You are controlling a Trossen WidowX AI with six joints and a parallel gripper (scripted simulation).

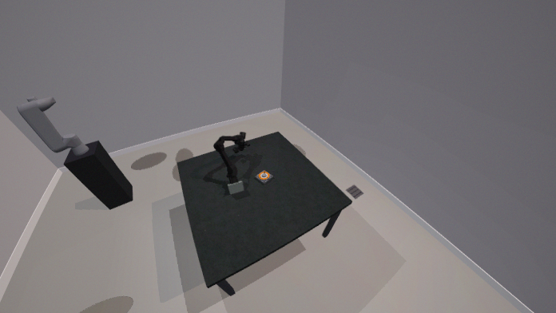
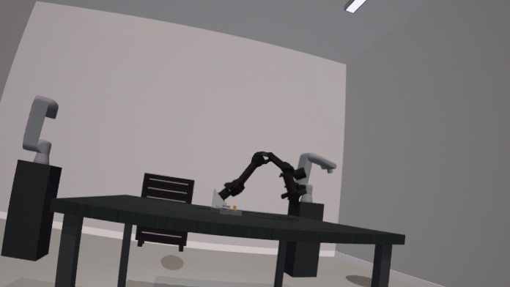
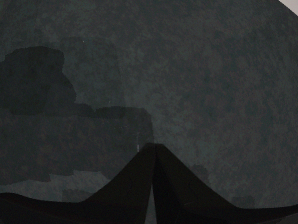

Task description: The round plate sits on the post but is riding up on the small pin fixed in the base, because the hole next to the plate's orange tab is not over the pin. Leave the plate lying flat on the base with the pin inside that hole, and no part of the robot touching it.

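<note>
Right now the base is 42 cm to the right of my gripper tip, 4 cm below it and 3 cm ahead of it.
</note>
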